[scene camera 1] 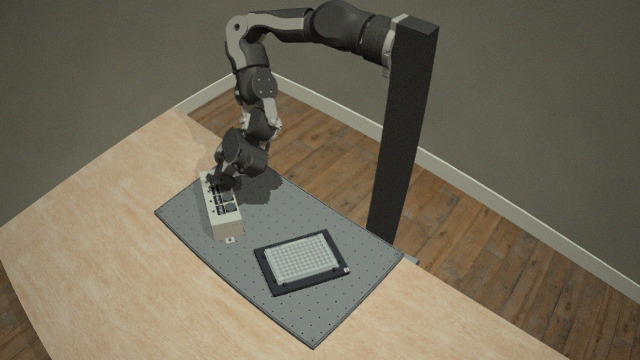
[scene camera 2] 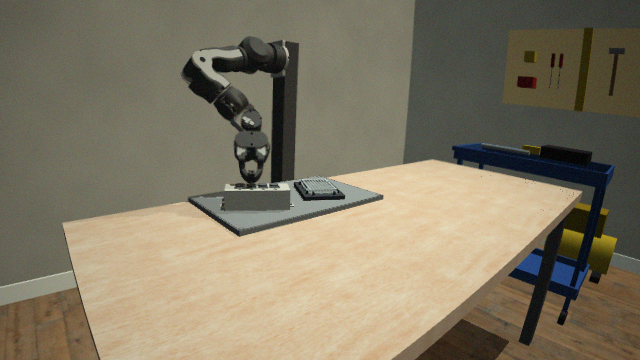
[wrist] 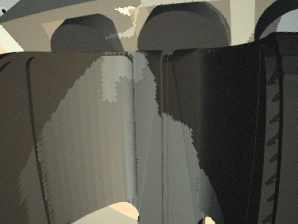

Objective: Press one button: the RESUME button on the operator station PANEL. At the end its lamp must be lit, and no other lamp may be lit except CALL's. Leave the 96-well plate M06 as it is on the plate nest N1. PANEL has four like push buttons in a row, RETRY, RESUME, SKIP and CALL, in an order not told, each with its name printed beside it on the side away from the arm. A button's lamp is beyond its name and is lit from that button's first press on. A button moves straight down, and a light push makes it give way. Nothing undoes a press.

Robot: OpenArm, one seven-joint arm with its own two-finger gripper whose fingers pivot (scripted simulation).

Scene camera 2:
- gripper: 251, 178
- arm's dark post: 284, 104
